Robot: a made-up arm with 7 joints.
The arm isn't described. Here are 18 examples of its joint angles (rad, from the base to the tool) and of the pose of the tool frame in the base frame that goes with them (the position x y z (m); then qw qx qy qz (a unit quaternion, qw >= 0)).
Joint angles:
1: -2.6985 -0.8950 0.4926 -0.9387 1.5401 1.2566 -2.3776
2: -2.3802 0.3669 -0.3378 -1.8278 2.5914 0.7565 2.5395
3: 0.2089 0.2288 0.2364 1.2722 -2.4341 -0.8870 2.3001
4: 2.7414 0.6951 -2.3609 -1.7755 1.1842 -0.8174 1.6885
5: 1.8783 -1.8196 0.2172 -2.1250 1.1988 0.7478 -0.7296
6: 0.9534 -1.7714 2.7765 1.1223 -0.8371 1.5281 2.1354
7: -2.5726 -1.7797 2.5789 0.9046 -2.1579 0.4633 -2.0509
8: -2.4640 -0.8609 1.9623 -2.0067 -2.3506 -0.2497 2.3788
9: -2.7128 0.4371 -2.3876 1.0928 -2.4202 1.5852 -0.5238
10: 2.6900 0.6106 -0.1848 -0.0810 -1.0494 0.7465 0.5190
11: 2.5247 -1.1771 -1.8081 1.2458 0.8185 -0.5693 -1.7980
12: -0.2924 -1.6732 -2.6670 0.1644 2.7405 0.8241 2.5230
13: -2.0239 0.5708 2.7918 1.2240 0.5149 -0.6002 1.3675
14: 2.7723 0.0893 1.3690 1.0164 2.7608 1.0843 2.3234
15: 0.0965 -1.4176 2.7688 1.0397 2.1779 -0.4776 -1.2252
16: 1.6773 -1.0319 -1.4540 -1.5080 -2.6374 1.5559 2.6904
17: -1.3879 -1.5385 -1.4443 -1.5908 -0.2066 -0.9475 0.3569
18: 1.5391 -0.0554 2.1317 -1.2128 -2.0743 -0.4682 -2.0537
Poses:
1: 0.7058 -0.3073 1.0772 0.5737 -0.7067 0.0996 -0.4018
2: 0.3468 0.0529 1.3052 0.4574 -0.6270 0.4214 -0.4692
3: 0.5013 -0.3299 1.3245 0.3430 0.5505 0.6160 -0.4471
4: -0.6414 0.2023 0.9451 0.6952 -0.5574 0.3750 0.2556
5: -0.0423 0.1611 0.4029 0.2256 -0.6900 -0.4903 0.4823
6: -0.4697 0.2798 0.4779 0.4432 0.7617 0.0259 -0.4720
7: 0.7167 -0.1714 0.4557 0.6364 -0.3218 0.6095 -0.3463
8: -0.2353 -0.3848 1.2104 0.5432 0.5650 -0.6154 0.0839
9: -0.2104 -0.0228 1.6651 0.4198 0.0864 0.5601 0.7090
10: -0.5452 -0.2387 1.6856 0.4938 0.5120 0.0453 -0.7014
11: 0.7325 0.0693 1.0734 0.6257 0.1925 0.7362 -0.1715
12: -0.9401 -0.2268 0.8833 0.2689 0.5041 -0.3005 -0.7637
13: 0.0998 0.1686 1.7089 0.3639 -0.2131 -0.2715 -0.8651
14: -0.2465 0.3230 1.7115 0.0963 -0.1532 -0.2952 -0.9382
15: -0.7660 -0.0942 0.6219 0.0491 0.8414 0.2593 -0.4715
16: -0.4343 0.4123 1.0589 0.0304 0.3815 0.7896 -0.4797
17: 0.4418 -0.4171 0.9392 0.8189 -0.4636 0.1444 -0.3060
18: 0.4195 -0.1460 1.5930 0.7491 0.4155 0.4664 0.2206
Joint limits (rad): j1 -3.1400..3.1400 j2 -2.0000..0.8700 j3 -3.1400..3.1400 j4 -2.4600..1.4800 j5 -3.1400..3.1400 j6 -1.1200..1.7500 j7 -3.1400..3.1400
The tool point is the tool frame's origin. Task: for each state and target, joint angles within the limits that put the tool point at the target. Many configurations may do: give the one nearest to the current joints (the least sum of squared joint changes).
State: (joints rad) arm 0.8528 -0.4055 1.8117 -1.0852 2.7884 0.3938 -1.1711
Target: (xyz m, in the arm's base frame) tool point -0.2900 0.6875 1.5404
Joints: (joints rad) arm 0.8528 -0.8352 1.7291 -0.4348 2.7530 0.1612 -1.1873
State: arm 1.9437 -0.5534 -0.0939 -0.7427 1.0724 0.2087 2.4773
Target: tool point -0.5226 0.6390 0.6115
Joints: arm 1.1966 -1.4003 -0.3075 -1.1218 1.0952 0.2122 2.4715
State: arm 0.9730 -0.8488 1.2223 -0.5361 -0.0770 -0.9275 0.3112
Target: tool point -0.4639 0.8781 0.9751
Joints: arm 1.0030 -1.4152 1.1570 -0.1555 -0.1199 -0.5300 0.3118
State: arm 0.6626 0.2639 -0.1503 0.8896 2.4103 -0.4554 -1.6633
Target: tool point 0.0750 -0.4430 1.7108
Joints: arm 1.1110 0.0851 0.1894 0.7240 2.4406 -0.3204 -1.6532
